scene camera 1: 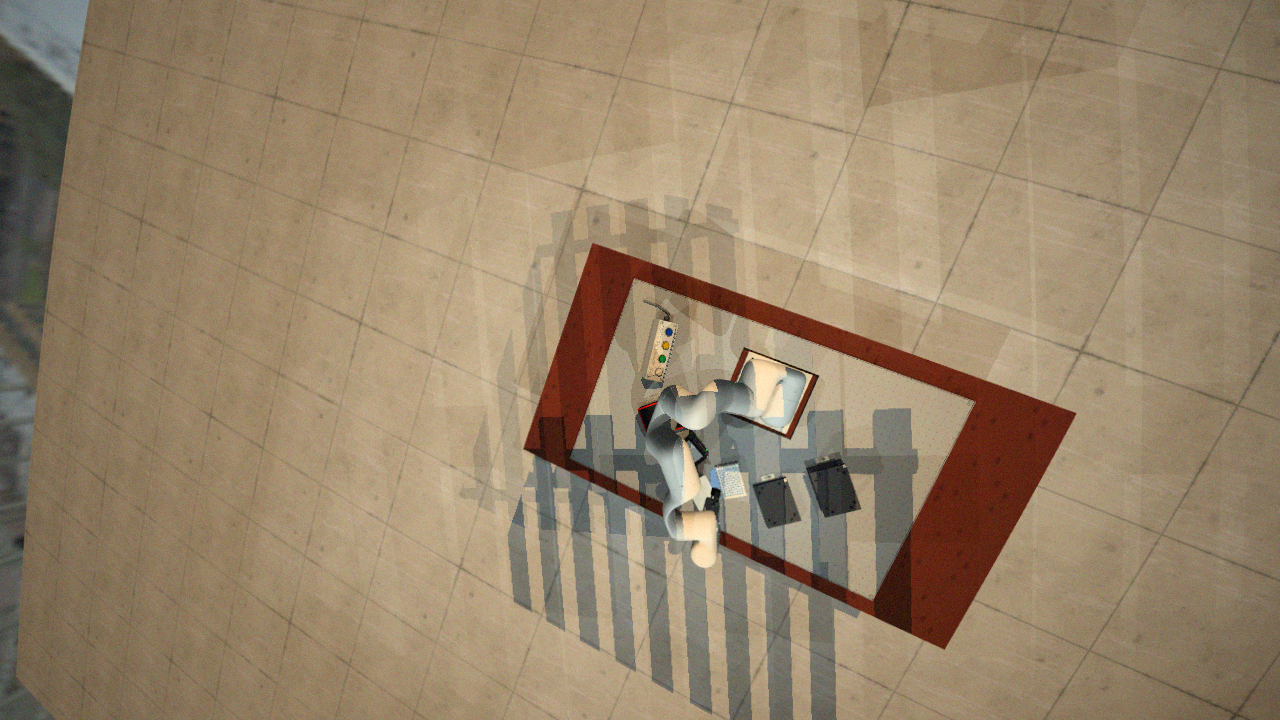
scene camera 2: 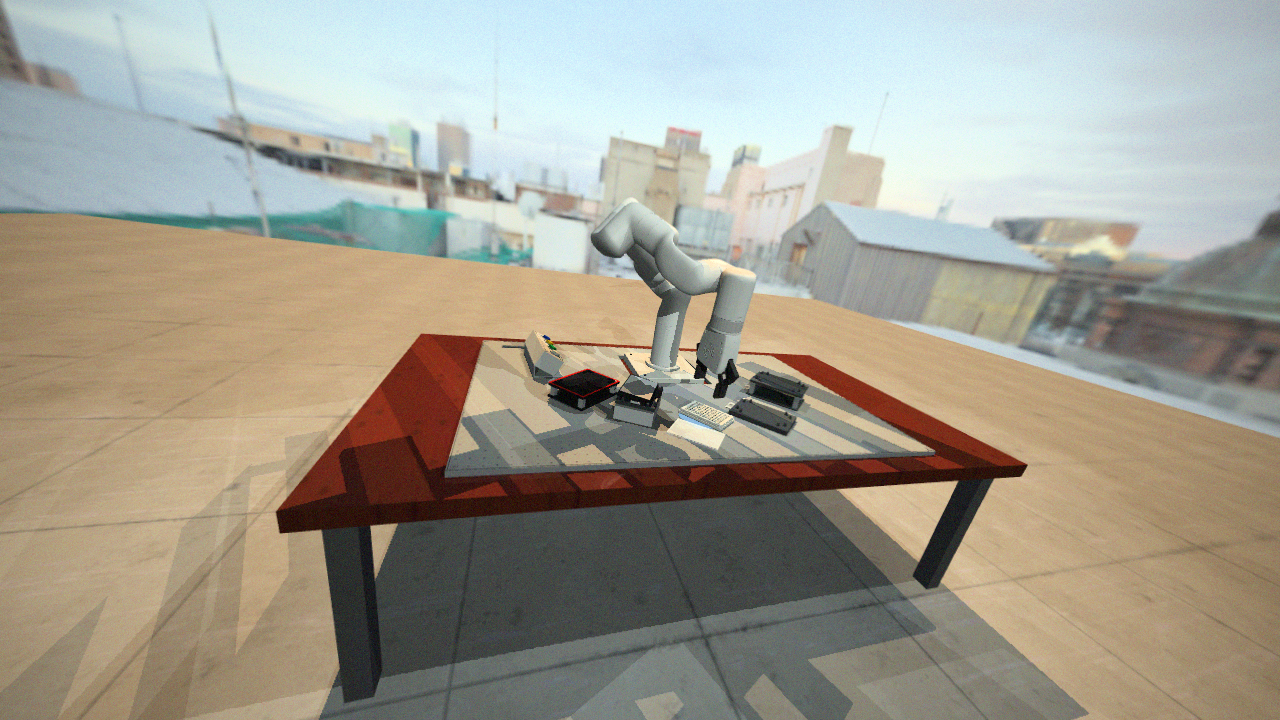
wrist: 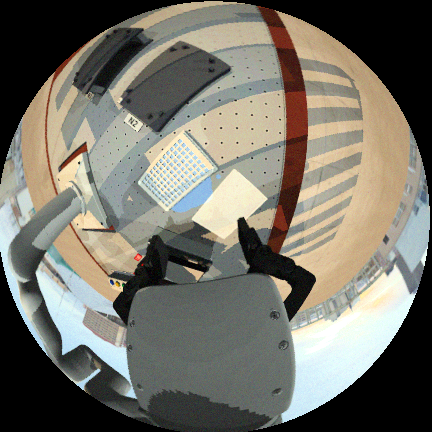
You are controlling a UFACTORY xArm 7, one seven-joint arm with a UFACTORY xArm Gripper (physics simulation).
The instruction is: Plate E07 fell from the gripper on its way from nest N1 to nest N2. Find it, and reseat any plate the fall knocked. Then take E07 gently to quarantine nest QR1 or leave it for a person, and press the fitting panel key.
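Pixels of known places: gripper, fingertip midpoint: (scene camera 1: pixel 713 500) (scene camera 2: pixel 708 387) (wrist: pixel 198 236); arm's base, origin of the base link: (scene camera 2: pixel 662 364) (wrist: pixel 74 198).
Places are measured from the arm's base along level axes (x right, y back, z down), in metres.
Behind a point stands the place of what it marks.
A white well plate with blue wells (scene camera 1: pixel 731 480) {x -0.071, y -0.353, z 0.005 m} (scene camera 2: pixel 707 413) {x -0.071, y -0.359, z 0.002 m} (wrist: pixel 177 170) {x -0.078, y -0.366, z 0.005 m} lies outside the nests on the pegboard; no E07 label is readable. A blue patch (wrist: pixel 195 195) {x -0.032, y -0.399, z 0.013 m} shows at its edge, beside a cream rectangle (scene camera 2: pixel 696 433) {x -0.015, y -0.466, z 0.006 m} (wrist: pixel 230 204) {x -0.026, y -0.465, z 0.006 m}. Dark nest N2 (scene camera 1: pixel 776 501) {x -0.239, y -0.323, z 0.000 m} (scene camera 2: pixel 762 416) {x -0.234, y -0.350, z 0.000 m} (wrist: pixel 175 85) {x -0.225, y -0.348, z 0.000 m} is beside the plate, with dark nest N1 (scene camera 1: pixel 832 488) {x -0.347, y -0.164, z -0.040 m} (wrist: pixel 107 62) beyond. A red-rimmed black nest (scene camera 2: pixel 583 385) {x 0.271, y -0.314, z -0.026 m} is near the key panel (scene camera 1: pixel 660 353) {x 0.388, y -0.089, z -0.056 m} (scene camera 2: pixel 543 355) {x 0.395, y -0.192, z -0.056 m} (wrist: pixel 117 282) {x 0.386, y -0.057, z -0.047 m}; its label is unreadable. My gripper (scene camera 2: pixel 712 380) {x -0.037, y -0.419, z -0.098 m} (wrist: pixel 198 236) {x -0.037, y -0.419, z -0.098 m} is open and empty, above the board.
A grey box with a black upper part (scene camera 2: pixel 635 410) {x 0.138, y -0.433, z -0.024 m} (wrist: pixel 185 250) {x 0.076, y -0.390, z -0.033 m} stands between the red-rimmed nest and the well plate, partly behind my left finger in the wrist view. The arm's base stands at the board's rear. The red table edge (wrist: pixel 295 125) {x -0.205, y -0.562, z 0.027 m} runs past the cream rectangle.
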